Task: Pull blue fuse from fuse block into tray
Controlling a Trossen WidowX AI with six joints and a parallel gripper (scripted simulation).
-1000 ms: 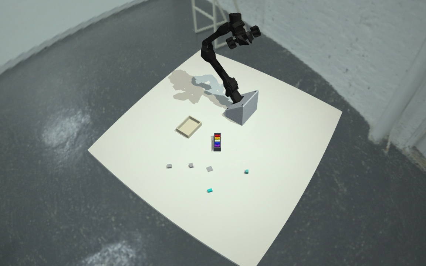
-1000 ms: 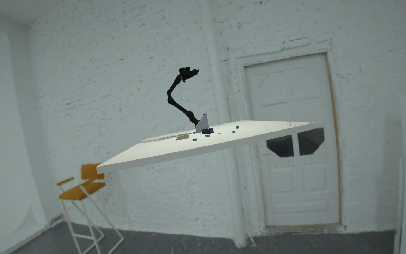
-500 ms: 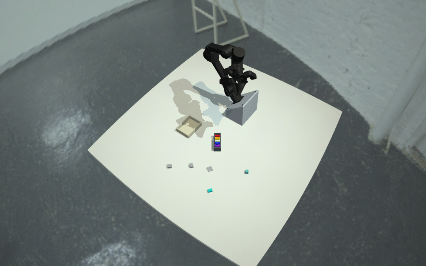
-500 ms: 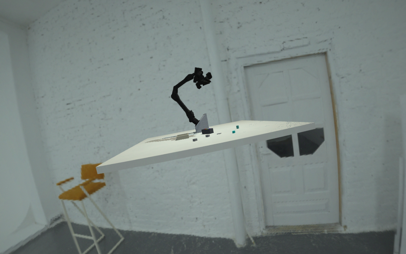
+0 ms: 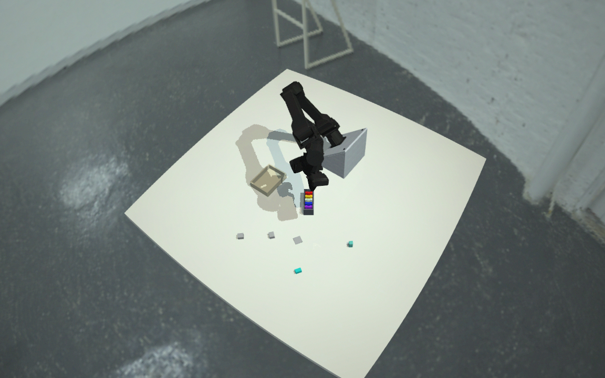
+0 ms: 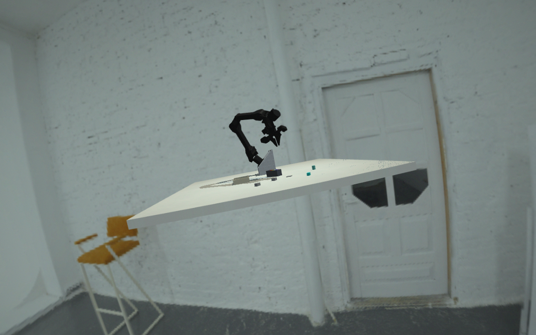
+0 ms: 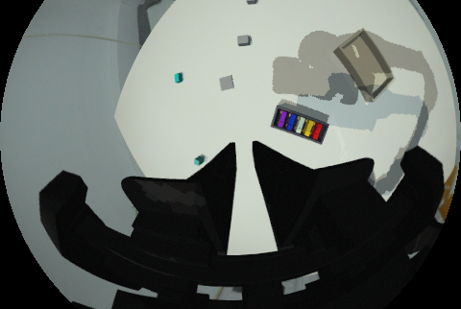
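My gripper tip is 40 mm past the blue fuse, 40 mm to the left of it and 160 mm above it. From my gripper tip the other things lie so: tray: 80 mm behind, 260 mm to the right, 190 mm below.
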